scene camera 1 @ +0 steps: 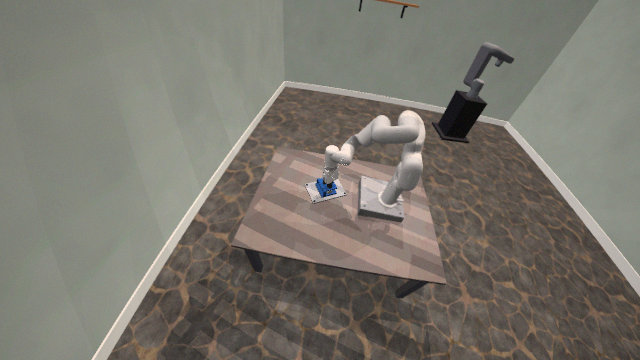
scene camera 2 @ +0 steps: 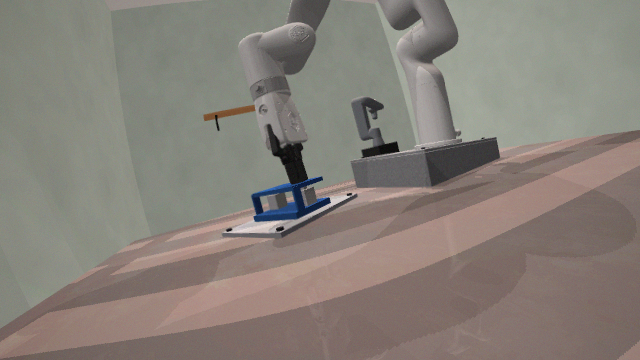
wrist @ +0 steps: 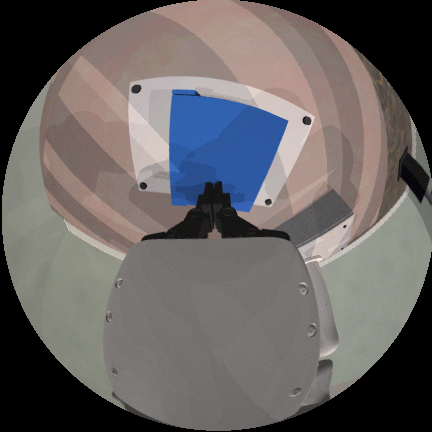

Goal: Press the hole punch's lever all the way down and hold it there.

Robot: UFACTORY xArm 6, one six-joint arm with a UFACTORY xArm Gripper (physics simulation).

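Places are measured from the arm's base along level axes (x ahead, y left, z up), in millimetres.
Pixels of known places: gripper, fingertip midpoint: [scene camera 1: 329,187] [scene camera 2: 299,182] [wrist: 214,193]; arm's base, link origin: [scene camera 1: 387,199] [scene camera 2: 438,145].
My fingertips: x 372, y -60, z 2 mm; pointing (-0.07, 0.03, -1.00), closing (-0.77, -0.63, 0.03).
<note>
For each thing: its top centre in the pictures, then the offset to it from my fingertips. "spot": a spot on its surface instead. Level surfaces: height alone.
- blue hole punch, top centre: [wrist: 215,162] [scene camera 2: 285,185] [scene camera 1: 326,183] dx +19, dy -29, dz +0 mm
- white plate, surface spot: [wrist: 145,135] [scene camera 2: 255,228] [scene camera 1: 312,191] spot: dx +108, dy +3, dz -56 mm
- blue base, surface spot: [scene camera 2: 280,212] spot: dx +52, dy -2, dz -44 mm
- table, surface height: dz -64 mm
The blue hole punch [scene camera 1: 325,188] stands on a white plate [scene camera 1: 312,193] [scene camera 2: 245,228] [wrist: 145,135] with black dots at its corners. Its lever [scene camera 2: 274,189] [wrist: 225,135] is a flat blue panel, tilted slightly in the second scene view, with a gap between it and the blue base [scene camera 2: 280,212]. Grey blocks show in that gap. My gripper [scene camera 2: 298,181] [wrist: 214,193] is shut and empty. Its fingertips point down and appear to rest on top of the lever, toward the edge nearest the gripper in the wrist view. The exact contact is too small to make out.
My arm's grey base block [scene camera 1: 381,214] [scene camera 2: 390,174] [wrist: 320,215] stands on the table [scene camera 1: 300,240], right of the punch in both scene views. A grey arm on a black pedestal [scene camera 1: 459,117] stands beyond the table. An orange shelf [scene camera 1: 395,2] [scene camera 2: 230,113] is on the wall.
</note>
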